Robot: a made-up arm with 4 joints.
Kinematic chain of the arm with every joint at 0, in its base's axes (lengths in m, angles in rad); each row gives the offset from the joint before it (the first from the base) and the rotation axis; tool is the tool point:
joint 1: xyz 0 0 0.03 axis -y
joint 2: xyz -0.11 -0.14 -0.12 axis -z
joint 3: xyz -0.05 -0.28 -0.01 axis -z
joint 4: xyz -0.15 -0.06 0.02 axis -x
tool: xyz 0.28 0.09 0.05
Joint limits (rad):
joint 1: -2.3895..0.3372
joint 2: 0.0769..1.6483
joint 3: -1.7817..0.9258
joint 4: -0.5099..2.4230
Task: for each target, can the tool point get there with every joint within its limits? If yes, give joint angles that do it. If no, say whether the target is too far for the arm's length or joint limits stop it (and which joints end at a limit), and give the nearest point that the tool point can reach.
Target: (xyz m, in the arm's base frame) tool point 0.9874 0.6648 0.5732
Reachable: no: too far | nearest point 0.2573 -0.0584 0.5540 | short by 1.028 m
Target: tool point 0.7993 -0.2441 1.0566
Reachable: no: too far | nearest point 0.2616 -0.1791 0.5580 | short by 0.736 m
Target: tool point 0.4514 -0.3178 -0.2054
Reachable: no: joint limits stop it (at a limit: joint 1, joint 2, joint 4) | nearest point 0.0466 -0.3862 -0.1729 | short by 0.412 m
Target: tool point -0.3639 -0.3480 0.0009
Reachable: yes | joints -0.2503 1.1209 0.4814 0.5879
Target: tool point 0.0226 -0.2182 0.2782
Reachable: yes | joints -1.9231 0.9635 -1.0274 0.0488
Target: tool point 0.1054 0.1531 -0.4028
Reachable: no: joint limits stop it (at a limit: joint 1, joint 2, joint 3) | nearest point -0.1776 -0.0520 -0.2381 | short by 0.386 m
